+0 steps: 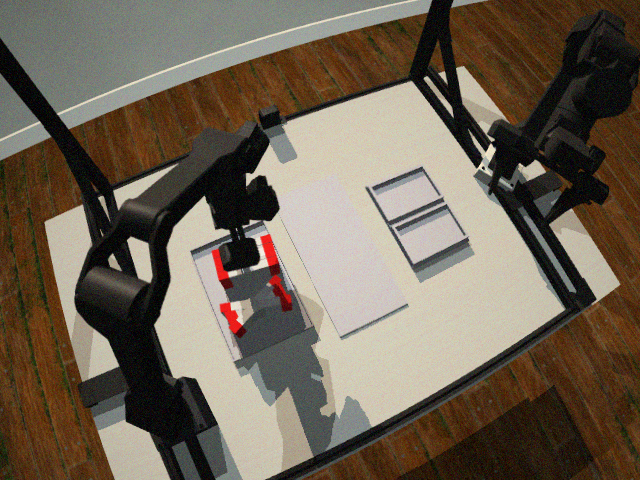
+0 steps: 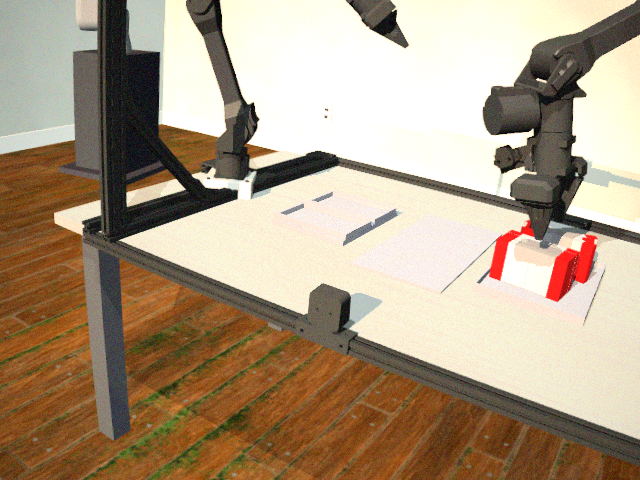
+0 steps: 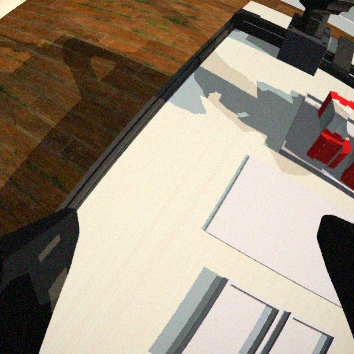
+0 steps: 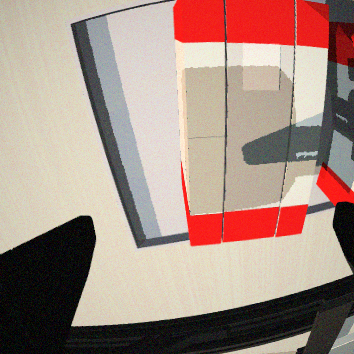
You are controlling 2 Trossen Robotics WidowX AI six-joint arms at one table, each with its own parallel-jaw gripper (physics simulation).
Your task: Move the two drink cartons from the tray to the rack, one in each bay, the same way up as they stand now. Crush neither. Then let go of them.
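Where they show: left gripper, fingertip midpoint: [image 1: 515,211] [image 2: 404,45] [image 3: 203,225]; right gripper, fingertip midpoint: [image 1: 230,241] [image 2: 548,230] [image 4: 218,222]; left arm's base, origin of the base link: [image 2: 230,175]; right arm's base, origin of the base link: [image 1: 170,413] [image 3: 310,28].
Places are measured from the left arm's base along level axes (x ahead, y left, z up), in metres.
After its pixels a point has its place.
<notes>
Two drink cartons with red ends and white middles stand side by side in the tray [image 1: 206,246] {x 0.558, y -0.469, z -0.030 m} [image 2: 532,303] {x 0.521, y -0.451, z -0.023 m} [image 3: 315,169] {x 0.532, y -0.247, z -0.022 m} [image 4: 104,130] {x 0.507, y -0.437, z -0.030 m}. The back carton [image 1: 264,259] {x 0.528, y -0.329, z 0.038 m} [image 2: 528,263] {x 0.525, y -0.388, z 0.015 m} [image 4: 235,125] {x 0.535, y -0.369, z 0.038 m} looks straight-sided. The front carton [image 1: 247,308] {x 0.625, y -0.299, z 0.038 m} [image 2: 572,240] {x 0.622, y -0.320, z 0.036 m} [image 3: 327,147] {x 0.557, y -0.261, z 0.015 m} has ends with a pinched, uneven outline. My right gripper [image 1: 241,255] [image 2: 549,224] {x 0.543, y -0.394, z 0.074 m} [image 4: 218,222] {x 0.543, y -0.394, z 0.074 m} is open over the back carton, pointing down, and hides part of it. My left gripper [image 1: 520,206] {x 0.334, y -0.003, z 0.303 m} [image 2: 403,42] {x 0.334, y -0.003, z 0.303 m} [image 3: 203,225] {x 0.334, y -0.003, z 0.303 m} is open, high up beyond the rack. The rack [image 1: 413,212] {x 0.236, y -0.133, z -0.025 m} [image 2: 369,229] {x 0.290, y -0.173, z -0.032 m} [image 3: 202,315] {x 0.295, y -0.039, z -0.026 m} has two bays, both empty.
A flat pale mat [image 1: 341,258] {x 0.418, y -0.213, z -0.032 m} [image 2: 429,253] {x 0.391, y -0.267, z -0.032 m} [image 3: 275,220] {x 0.442, y -0.160, z -0.032 m} lies between the tray and the rack. A dark box [image 1: 269,117] {x 0.224, y -0.539, z 0.008 m} [image 2: 329,308] {x 0.213, y -0.562, z 0.001 m} sits on the table's back rail. Dark frame posts [image 1: 426,46] {x -0.140, y -0.312, z 0.098 m} [image 2: 111,118] {x -0.147, y -0.322, z 0.171 m} stand at the table's sides.
</notes>
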